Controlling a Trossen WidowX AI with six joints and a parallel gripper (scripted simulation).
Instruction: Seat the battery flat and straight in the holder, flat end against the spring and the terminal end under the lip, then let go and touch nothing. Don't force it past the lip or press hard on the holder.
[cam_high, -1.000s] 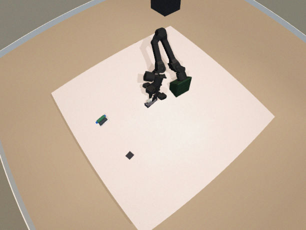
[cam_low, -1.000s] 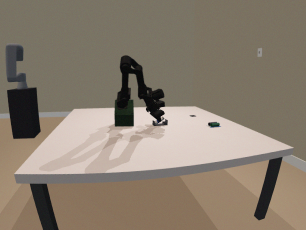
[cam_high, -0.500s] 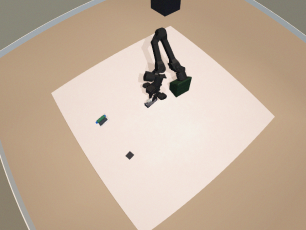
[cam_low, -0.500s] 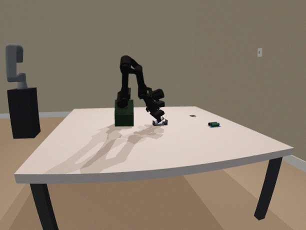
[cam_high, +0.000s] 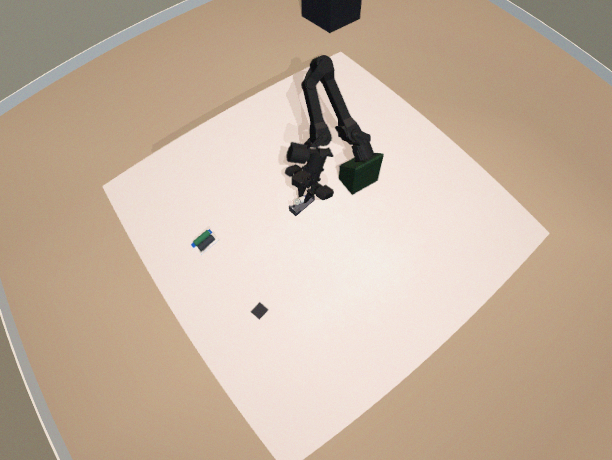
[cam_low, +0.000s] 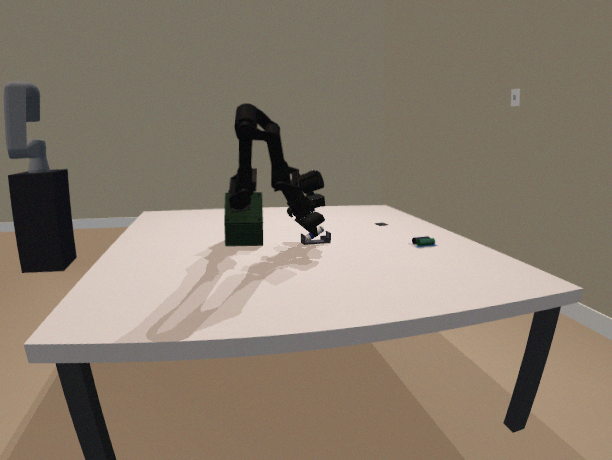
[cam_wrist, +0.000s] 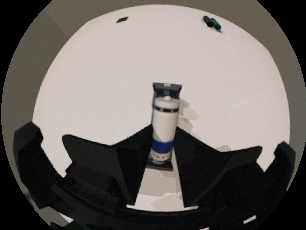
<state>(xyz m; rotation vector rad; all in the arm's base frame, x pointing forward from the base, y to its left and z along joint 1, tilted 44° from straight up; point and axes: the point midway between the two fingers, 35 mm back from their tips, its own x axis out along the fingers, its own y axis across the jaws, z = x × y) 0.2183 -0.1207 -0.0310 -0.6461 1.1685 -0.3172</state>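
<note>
My gripper tip is now 1 cm below the white battery.
</note>
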